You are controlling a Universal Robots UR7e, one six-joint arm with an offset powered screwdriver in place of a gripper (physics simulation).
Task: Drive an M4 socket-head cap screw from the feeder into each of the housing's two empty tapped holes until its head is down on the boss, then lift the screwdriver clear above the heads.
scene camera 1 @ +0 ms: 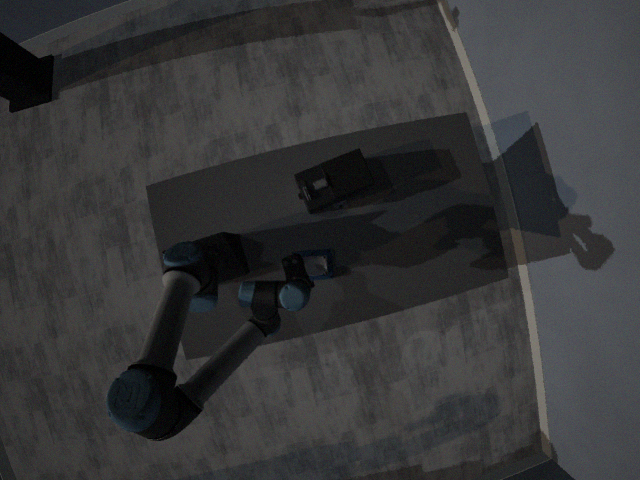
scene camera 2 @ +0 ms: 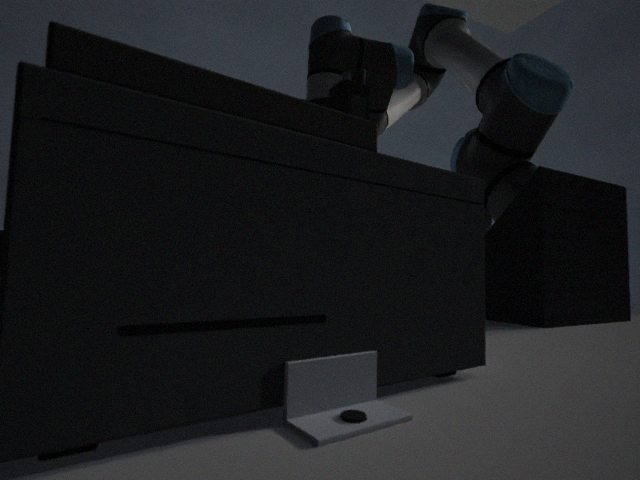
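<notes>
The screw feeder (scene camera 1: pixel 345 175) (scene camera 2: pixel 248 248) is a dark box on the table; it fills much of scene camera 2. The housing (scene camera 1: pixel 329 258) shows as a small blue-rimmed part with a light inside, nearer the arm. My screwdriver (scene camera 1: pixel 293 264) (scene camera 2: pixel 356 95) is dark and sits at the left end of the housing in scene camera 1, covering part of it. In scene camera 2 it shows behind and above the feeder's top edge, its lower part hidden. The bit tip, any screw on it, the tapped holes and the screw heads cannot be made out.
The table (scene camera 1: pixel 217 196) carries a dark block (scene camera 1: pixel 230 255) (scene camera 2: pixel 578 253) beside the arm's base. A light L-shaped bracket (scene camera 2: pixel 330 384) with a dark disc (scene camera 2: pixel 353 415) stands against the feeder's near side. The arm's elbow (scene camera 1: pixel 136 400) hangs out past the table edge.
</notes>
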